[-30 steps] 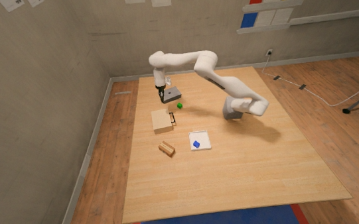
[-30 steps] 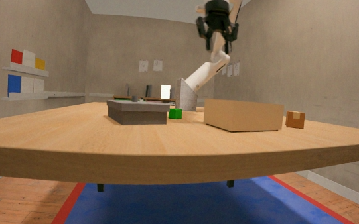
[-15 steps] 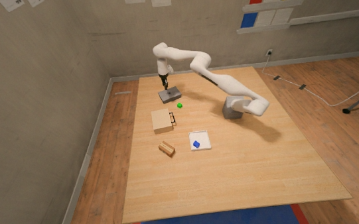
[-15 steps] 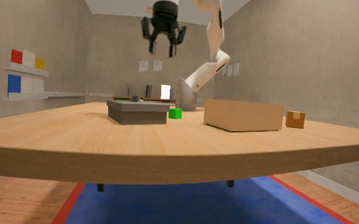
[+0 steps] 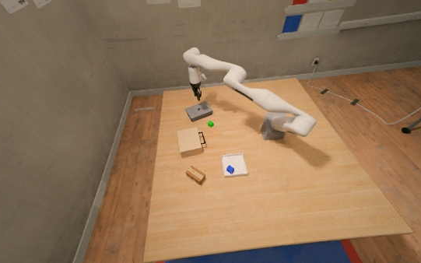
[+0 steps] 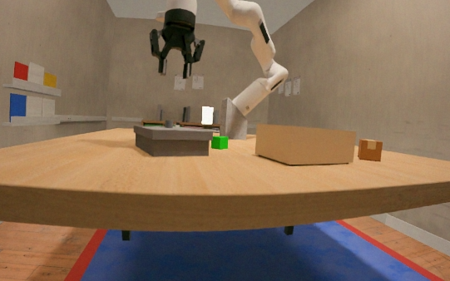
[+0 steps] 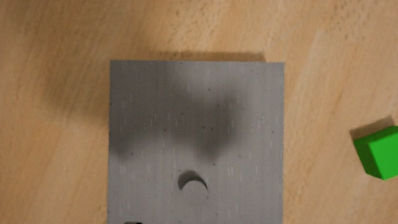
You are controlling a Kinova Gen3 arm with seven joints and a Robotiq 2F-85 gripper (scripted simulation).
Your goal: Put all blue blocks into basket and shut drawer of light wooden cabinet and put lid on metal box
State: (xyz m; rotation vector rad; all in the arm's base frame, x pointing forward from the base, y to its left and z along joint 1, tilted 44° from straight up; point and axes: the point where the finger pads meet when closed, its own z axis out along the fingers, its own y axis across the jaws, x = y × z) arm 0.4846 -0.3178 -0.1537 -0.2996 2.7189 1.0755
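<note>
Now: the grey lid 10 mm to the right of my hand and 140 mm below it. Round my hand: metal box: 10 mm to the right, 160 mm below; then green block: 70 mm behind, 140 mm to the left, 170 mm below; then drawer: 90 mm ahead, 290 mm to the left, 150 mm below.
</note>
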